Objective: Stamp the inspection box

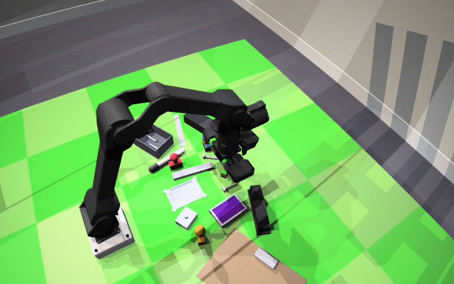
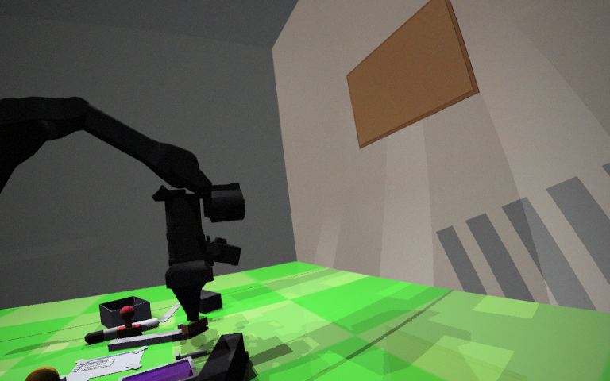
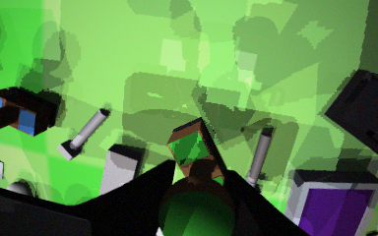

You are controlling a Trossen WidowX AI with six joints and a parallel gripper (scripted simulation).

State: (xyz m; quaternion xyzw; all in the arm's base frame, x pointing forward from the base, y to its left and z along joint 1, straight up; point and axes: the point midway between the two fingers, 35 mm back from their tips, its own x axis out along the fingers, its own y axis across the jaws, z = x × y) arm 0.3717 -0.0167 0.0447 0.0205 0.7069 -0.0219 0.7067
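The purple ink pad is 6 cm behind my gripper tip, 10 cm to the right of it and 4 cm below it. Round my gripper tip: green-knobbed PASS stamp right at my gripper tip; grey bar 8 cm behind, 7 cm to the left, 4 cm below; blue stamp 1 cm ahead, 13 cm to the left, 3 cm below.
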